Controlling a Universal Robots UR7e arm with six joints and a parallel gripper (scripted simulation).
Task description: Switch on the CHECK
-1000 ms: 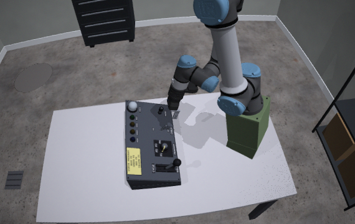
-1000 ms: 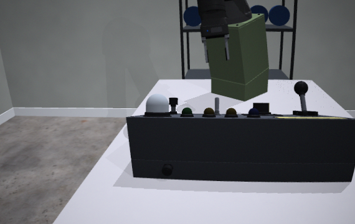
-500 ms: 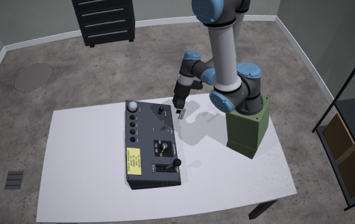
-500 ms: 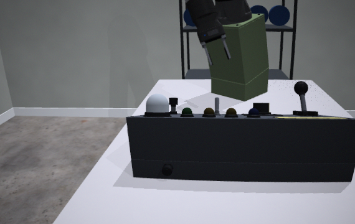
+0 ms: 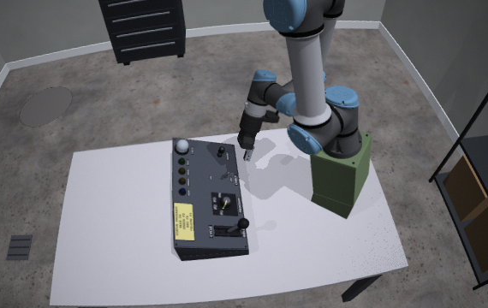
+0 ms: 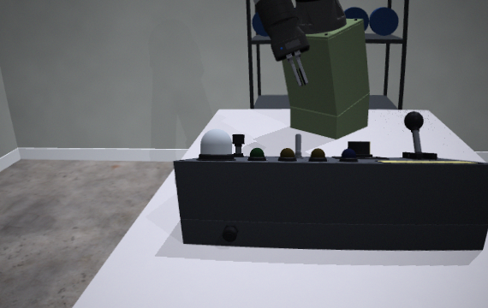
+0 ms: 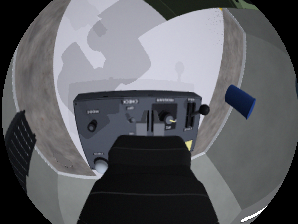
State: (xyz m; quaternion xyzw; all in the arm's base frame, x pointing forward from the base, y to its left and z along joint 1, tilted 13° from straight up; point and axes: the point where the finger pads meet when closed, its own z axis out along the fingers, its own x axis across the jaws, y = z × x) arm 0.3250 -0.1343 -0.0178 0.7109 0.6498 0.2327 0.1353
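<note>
Now: hand 9 cm short of the thin metal toggle, 3 cm to the left of it and 12 cm above it. The rest, counted from my hand: dark console (14 cm ahead, 3 cm to the left, 14 cm below); then ball-topped lever (12 cm ahead, 21 cm to the left, 11 cm below); then rotary selector (13 cm ahead, 10 cm to the left, 12 cm below).
</note>
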